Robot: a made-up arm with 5 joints. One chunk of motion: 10 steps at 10 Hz.
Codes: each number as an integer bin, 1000 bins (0 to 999) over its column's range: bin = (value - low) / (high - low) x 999, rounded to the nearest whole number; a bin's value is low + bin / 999 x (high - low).
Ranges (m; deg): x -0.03..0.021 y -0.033..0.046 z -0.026..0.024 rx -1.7..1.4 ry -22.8..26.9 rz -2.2..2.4
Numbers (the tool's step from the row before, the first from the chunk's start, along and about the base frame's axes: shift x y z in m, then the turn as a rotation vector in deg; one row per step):
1: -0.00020 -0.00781 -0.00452 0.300 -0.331 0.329
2: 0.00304 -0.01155 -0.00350 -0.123 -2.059 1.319
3: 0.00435 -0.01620 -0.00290 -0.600 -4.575 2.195
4: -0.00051 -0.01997 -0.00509 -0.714 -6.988 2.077
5: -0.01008 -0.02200 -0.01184 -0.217 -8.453 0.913
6: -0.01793 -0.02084 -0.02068 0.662 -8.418 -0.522
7: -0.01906 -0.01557 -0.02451 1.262 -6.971 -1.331
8: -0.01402 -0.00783 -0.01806 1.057 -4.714 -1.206
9: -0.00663 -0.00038 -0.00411 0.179 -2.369 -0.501
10: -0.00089 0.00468 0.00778 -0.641 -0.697 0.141
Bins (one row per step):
1: 584 319 429 645 452 549
2: 647 271 450 508 417 764
3: 673 212 462 354 366 954
4: 578 165 418 318 318 929
5: 390 139 283 478 288 676
6: 236 154 106 761 289 364
7: 214 220 30 955 318 189
8: 313 318 159 888 364 216
9: 458 412 437 606 411 369
10: 570 476 675 341 444 508

